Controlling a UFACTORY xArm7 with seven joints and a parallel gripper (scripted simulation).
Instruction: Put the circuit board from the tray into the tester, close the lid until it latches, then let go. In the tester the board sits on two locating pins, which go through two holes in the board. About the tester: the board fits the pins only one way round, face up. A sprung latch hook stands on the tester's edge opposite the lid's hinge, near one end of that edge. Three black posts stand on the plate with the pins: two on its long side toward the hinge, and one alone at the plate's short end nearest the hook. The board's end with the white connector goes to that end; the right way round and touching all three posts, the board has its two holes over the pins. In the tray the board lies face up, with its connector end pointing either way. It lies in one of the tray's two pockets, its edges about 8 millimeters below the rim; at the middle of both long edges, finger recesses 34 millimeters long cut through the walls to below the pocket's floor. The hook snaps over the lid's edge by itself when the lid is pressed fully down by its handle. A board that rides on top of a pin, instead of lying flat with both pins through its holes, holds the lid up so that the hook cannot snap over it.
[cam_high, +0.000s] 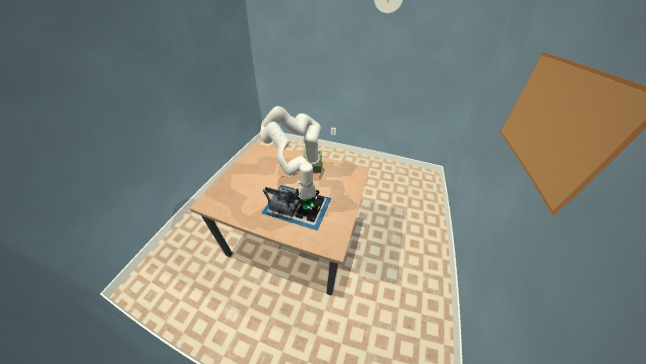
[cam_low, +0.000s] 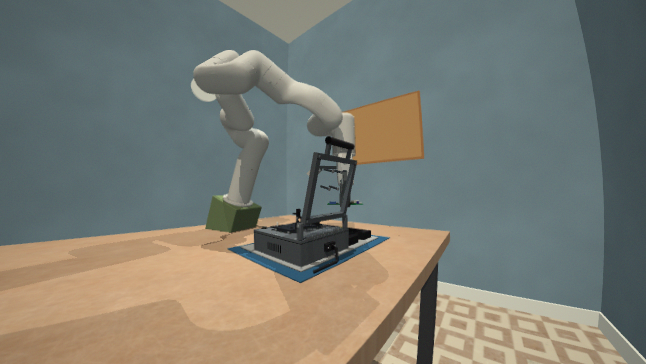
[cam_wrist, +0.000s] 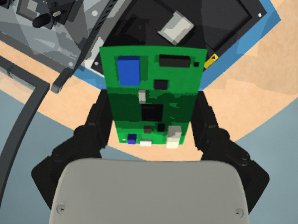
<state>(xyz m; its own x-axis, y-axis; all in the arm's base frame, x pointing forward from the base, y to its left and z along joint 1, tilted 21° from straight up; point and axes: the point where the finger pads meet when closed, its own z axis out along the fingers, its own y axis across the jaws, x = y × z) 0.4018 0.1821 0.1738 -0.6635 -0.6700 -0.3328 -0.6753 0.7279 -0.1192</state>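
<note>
Right now my hand is right at the green circuit board. From my hand the other things lie so: clear lid: 11 cm ahead, 15 cm to the right, 6 cm above; then grey tester: 1 cm ahead, 13 cm to the right, 1 cm below.
</note>
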